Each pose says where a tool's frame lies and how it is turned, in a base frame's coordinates. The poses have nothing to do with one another.
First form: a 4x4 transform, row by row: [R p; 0 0 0 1], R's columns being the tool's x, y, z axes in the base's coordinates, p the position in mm. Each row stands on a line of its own.
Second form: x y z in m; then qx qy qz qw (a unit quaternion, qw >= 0). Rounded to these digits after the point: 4 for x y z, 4 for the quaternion.
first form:
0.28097, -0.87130, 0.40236, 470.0
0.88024, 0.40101, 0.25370, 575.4
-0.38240, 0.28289, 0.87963, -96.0
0, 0, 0, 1
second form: 0.4700, 0.5754, -0.0960, 0.0091, 0.2452, 0.5472, 0.8003
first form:
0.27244, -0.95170, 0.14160, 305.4
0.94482, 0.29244, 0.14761, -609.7
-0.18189, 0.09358, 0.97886, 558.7
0, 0, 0, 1
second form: 0.3054, -0.6097, 0.5587, -0.0169, 0.1014, 0.5946, 0.7975
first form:
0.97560, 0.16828, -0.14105, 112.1
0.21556, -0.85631, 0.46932, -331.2
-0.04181, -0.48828, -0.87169, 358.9
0, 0, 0, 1
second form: 0.1121, -0.3312, 0.3589, -0.9622, -0.0997, 0.0475, 0.2488
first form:
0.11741, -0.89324, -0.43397, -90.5
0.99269, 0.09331, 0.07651, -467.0
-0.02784, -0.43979, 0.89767, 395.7
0, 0, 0, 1
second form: -0.0905, -0.4670, 0.3957, -0.1778, -0.1398, 0.6494, 0.7260
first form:
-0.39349, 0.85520, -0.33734, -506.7
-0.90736, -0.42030, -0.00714, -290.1
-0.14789, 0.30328, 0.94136, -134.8
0, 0, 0, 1
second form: -0.5067, -0.2901, -0.1348, 0.1462, -0.0892, -0.8299, 0.5309
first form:
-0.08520, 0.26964, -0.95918, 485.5
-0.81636, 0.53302, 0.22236, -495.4
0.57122, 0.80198, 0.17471, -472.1
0, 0, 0, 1
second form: 0.4855, -0.4954, -0.4721, 0.2275, -0.6007, -0.4263, 0.6369
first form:
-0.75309, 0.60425, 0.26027, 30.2
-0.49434, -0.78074, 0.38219, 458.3
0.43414, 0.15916, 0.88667, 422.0
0, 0, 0, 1
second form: 0.0302, 0.4583, 0.4220, -0.1877, -0.1464, -0.9247, 0.2970
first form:
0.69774, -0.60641, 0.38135, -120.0
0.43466, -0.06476, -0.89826, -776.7
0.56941, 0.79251, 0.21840, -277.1
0, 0, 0, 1
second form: -0.1200, -0.7767, -0.2771, 0.6213, -0.0691, 0.3826, 0.6803
